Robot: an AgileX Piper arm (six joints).
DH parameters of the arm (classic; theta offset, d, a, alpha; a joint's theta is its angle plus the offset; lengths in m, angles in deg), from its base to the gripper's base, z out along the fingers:
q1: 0 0.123 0 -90
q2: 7.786 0 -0.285 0
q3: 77.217 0 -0.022 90
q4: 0 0.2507 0 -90
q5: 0 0 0 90
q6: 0 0.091 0 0
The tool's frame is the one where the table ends.
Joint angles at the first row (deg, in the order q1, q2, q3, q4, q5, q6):
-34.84, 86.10, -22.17, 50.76, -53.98, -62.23
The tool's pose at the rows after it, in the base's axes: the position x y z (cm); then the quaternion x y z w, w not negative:
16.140 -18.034 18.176 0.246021 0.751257 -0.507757 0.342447
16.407 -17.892 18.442 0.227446 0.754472 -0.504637 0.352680
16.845 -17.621 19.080 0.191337 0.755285 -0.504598 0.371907
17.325 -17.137 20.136 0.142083 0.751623 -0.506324 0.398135
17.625 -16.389 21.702 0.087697 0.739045 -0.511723 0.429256
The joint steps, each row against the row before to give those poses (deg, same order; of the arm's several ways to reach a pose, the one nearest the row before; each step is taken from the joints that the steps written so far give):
0.00, -0.18, -0.01, -0.57, 1.02, 0.05
0.00, -0.66, 0.00, -2.42, 0.92, 0.11
0.00, -1.34, 0.00, -4.65, 0.97, 0.11
0.00, -2.31, 0.00, -6.27, 1.31, 0.11
-0.01, -3.65, 0.02, -6.99, 1.55, 0.16

